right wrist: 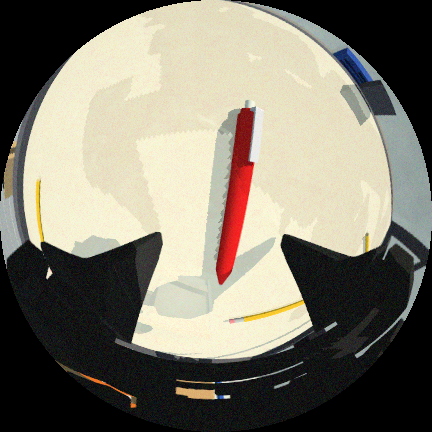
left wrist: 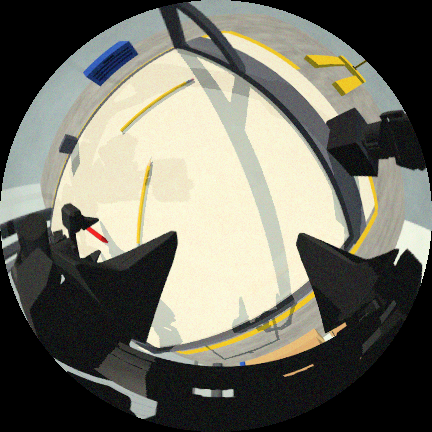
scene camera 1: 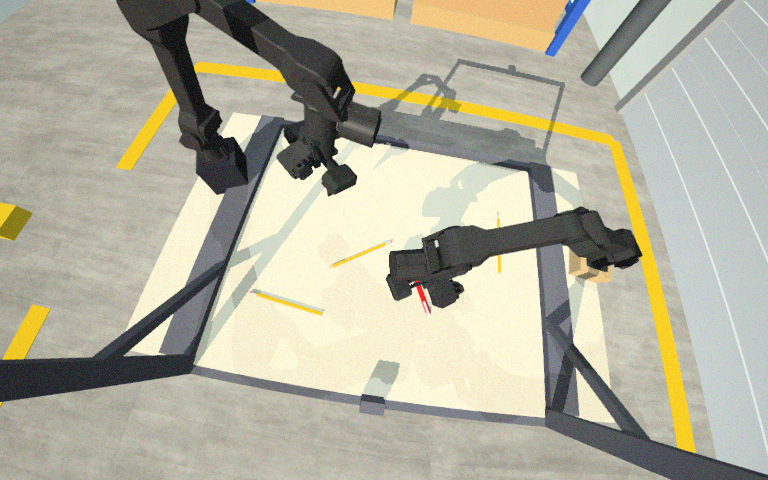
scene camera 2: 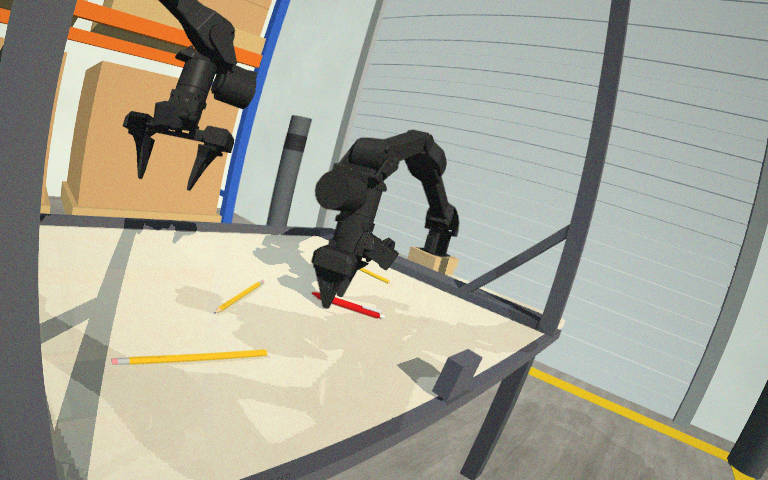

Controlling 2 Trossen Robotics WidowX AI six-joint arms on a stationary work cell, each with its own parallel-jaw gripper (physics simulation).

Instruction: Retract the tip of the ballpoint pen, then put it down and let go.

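Where they show: left gripper, fingertip midpoint: (left wrist: pixel 240 238) (scene camera 1: pixel 318 181) (scene camera 2: pixel 163 184); right gripper, fingertip midpoint: (right wrist: pixel 224 240) (left wrist: pixel 98 235) (scene camera 1: pixel 417 281) (scene camera 2: pixel 333 301); left arm's base, link origin: (left wrist: pixel 368 140) (scene camera 1: pixel 215 153); right arm's base, link origin: (scene camera 1: pixel 596 258) (scene camera 2: pixel 435 252).
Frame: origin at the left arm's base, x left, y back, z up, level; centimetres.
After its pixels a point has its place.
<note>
The red ballpoint pen (scene camera 1: pixel 423 300) @[x -49.2, y -43.4, z -9.4 cm] (scene camera 2: pixel 356 306) @[x -48.4, y -43.2, z -9.6 cm] (left wrist: pixel 96 234) @[x -44.0, y -43.1, z -9.6 cm] (right wrist: pixel 236 210) @[x -46.6, y -43.6, z -9.4 cm] lies on the table, with a white clip and a pale button standing out at one end. Its other end is a red cone; no writing point shows there. My right gripper (scene camera 1: pixel 421 293) @[x -44.1, y -43.7, z -10.4 cm] (scene camera 2: pixel 333 301) @[x -44.1, y -43.7, z -10.4 cm] (left wrist: pixel 98 235) @[x -44.1, y -43.7, z -10.4 cm] (right wrist: pixel 224 240) @[x -44.1, y -43.7, z -10.4 cm] is open, pointing down low over the pen. The cone end lies between its two fingers in the right wrist view, with a gap on each side. My left gripper (scene camera 1: pixel 318 172) @[x -18.3, y -24.9, z 4.2 cm] (scene camera 2: pixel 164 183) @[x -18.3, y -24.9, z 4.2 cm] (left wrist: pixel 240 238) @[x -18.3, y -24.9, z 4.2 cm] is open and empty, high above the table, away from the pen.
One yellow pencil (scene camera 1: pixel 362 253) @[x -33.0, y -31.7, z -10.0 cm] (scene camera 2: pixel 239 297) @[x -33.6, y -30.0, z -10.2 cm] lies between the arms. Another pencil (scene camera 1: pixel 287 302) @[x -40.8, y -10.8, z -9.9 cm] (scene camera 2: pixel 192 357) @[x -40.9, y -9.9, z -10.1 cm] (left wrist: pixel 157 102) @[x -40.2, y -10.3, z -10.3 cm] lies farther left in scene camera 1. A third pencil (scene camera 1: pixel 498 266) @[x -46.2, y -67.2, z -10.1 cm] (right wrist: pixel 39 205) @[x -44.3, y -68.0, z -10.5 cm] lies beneath the right arm. A dark block (scene camera 1: pixel 372 404) @[x -66.9, y -25.1, z -5.0 cm] (scene camera 2: pixel 457 373) @[x -67.3, y -22.2, z -6.2 cm] stands at the table edge.
</note>
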